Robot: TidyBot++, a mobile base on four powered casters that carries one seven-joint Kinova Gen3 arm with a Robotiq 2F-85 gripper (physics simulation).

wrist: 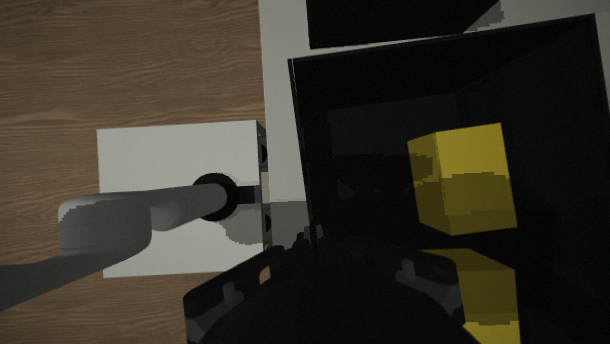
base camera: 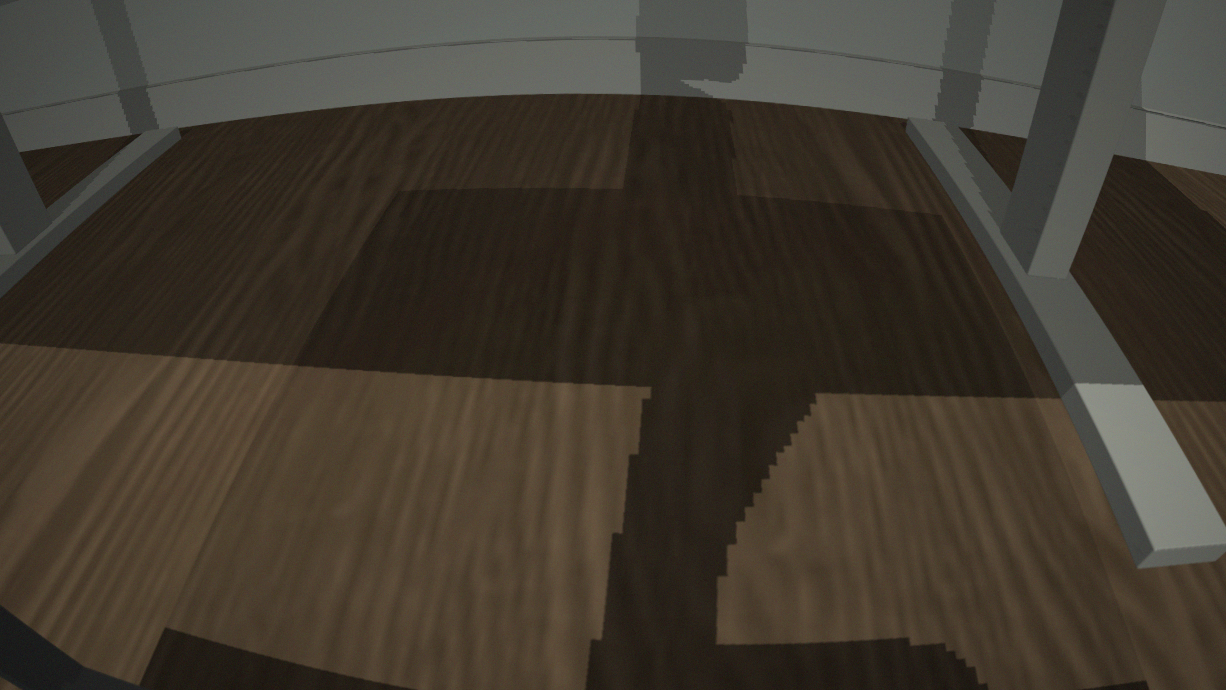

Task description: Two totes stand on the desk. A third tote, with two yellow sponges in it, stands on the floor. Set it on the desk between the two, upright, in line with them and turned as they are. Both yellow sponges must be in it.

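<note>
My gripper (wrist: 313, 235) is shut on the near wall of a black tote (wrist: 400, 75), at its rim. The tote is upright or nearly so, over the white desk (wrist: 284, 100); I cannot tell whether its bottom touches the desk. Two yellow sponges are in it: one sponge (wrist: 475, 175) shows well, the other sponge (wrist: 490, 290) is partly hidden by the gripper. Part of a second black tote (wrist: 380, 22) shows beyond, at the top of the wrist view, with a narrow strip of desk between. The held tote looks turned slightly from it. The other desk tote does not show.
The robot's white base (wrist: 150, 160) stands on the wooden floor (wrist: 125, 60) close to the desk edge, its grey arm above it. In the base camera view, a grey desk leg (base camera: 1068, 145) with a long foot (base camera: 1141, 454) is at the right, another foot (base camera: 94, 192) at the left.
</note>
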